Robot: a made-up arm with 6 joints. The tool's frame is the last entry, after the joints. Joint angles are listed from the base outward.
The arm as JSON. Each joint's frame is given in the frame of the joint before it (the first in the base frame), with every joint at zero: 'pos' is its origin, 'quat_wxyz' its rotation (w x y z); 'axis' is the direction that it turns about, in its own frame. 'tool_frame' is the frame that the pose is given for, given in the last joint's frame.
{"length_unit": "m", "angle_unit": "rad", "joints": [
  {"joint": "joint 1", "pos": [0.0, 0.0, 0.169], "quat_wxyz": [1.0, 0.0, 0.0, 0.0], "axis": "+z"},
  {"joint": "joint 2", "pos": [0.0, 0.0, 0.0], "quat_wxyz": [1.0, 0.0, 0.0, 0.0], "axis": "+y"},
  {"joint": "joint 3", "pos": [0.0, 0.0, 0.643], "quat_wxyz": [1.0, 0.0, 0.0, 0.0], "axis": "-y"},
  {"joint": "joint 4", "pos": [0.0, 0.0, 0.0], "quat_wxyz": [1.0, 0.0, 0.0, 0.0], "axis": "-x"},
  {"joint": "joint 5", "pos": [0.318, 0.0, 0.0], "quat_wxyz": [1.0, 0.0, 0.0, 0.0], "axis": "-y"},
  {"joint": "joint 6", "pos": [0.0, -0.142, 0.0], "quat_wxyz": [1.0, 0.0, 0.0, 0.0], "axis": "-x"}
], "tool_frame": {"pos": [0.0, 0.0, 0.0], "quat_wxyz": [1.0, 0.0, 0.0, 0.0]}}
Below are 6 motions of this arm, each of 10 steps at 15 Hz.
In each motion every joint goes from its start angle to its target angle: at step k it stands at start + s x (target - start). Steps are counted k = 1, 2, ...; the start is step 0. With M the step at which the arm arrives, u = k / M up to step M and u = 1 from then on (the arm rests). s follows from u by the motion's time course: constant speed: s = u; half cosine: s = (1 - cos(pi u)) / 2; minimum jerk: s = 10 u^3 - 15 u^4 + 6 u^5.
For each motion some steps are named. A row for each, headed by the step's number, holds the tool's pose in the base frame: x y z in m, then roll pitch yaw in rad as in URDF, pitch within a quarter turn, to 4 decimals.
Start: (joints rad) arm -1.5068 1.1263 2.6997 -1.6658 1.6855 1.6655
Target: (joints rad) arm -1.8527 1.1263 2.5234 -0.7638 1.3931 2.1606
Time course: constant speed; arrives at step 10
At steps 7, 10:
7: -0.2025 -0.7154 0.7465 1.0245 -0.1511 2.4397
10: -0.3022 -0.6748 0.7417 0.8555 -0.3015 2.0826

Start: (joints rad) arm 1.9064 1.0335 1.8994 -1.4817 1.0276 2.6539
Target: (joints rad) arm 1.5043 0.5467 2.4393 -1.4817 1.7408 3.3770
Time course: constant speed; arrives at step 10
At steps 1, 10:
1: -0.2302 0.8000 0.7065 -0.2554 -0.4329 0.5087
10: 0.0371 0.3662 1.0647 0.0911 0.1894 -0.0967

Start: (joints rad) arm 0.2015 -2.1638 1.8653 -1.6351 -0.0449 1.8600
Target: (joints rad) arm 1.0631 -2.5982 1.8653 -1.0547 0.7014 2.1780
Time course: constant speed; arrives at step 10
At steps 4, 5, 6, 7, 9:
4: -0.6204 -0.4048 -0.4864 3.0088 1.0461 -2.0789
5: -0.5538 -0.4451 -0.5187 3.1079 1.0718 -1.7930
6: -0.4837 -0.4758 -0.5497 -3.0525 1.0844 -1.4871
7: -0.4116 -0.4965 -0.5794 -2.9162 1.0803 -1.1712
9: -0.2667 -0.5073 -0.6342 -2.6596 1.0166 -0.5654

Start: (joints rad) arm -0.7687 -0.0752 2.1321 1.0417 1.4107 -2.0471
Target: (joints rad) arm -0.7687 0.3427 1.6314 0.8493 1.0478 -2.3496
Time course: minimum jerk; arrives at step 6
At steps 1, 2, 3, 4, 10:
1: -0.2803 0.1703 1.0033 -1.5997 0.1445 1.3456
2: -0.2232 0.1094 1.0478 -1.4010 0.0136 1.4135
3: -0.1179 -0.0016 1.0990 -1.0907 -0.2346 1.4694
4: -0.0042 -0.1204 1.1178 -0.7764 -0.5018 1.4470
10: 0.0801 -0.2080 1.1097 -0.5168 -0.6932 1.3651

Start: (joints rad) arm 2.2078 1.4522 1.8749 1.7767 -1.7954 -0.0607
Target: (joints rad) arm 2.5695 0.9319 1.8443 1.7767 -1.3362 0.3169
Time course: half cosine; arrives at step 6
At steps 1, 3, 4, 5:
1: -0.5510 0.6608 0.5320 -1.0470 -0.0956 0.3957
3: -0.5752 0.4993 0.7128 -1.0216 -0.1644 0.6932
4: -0.5592 0.3995 0.8060 -1.0086 -0.2298 0.8465
5: -0.5333 0.3269 0.8678 -1.0001 -0.2875 0.9482

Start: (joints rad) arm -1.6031 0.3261 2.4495 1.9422 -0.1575 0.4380
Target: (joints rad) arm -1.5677 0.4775 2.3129 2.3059 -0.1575 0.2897
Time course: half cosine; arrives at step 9
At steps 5, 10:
5: 0.0780 -0.0313 1.0080 0.3779 -1.0832 1.8421
10: 0.0956 -0.1104 1.0195 0.2490 -1.1830 1.8866

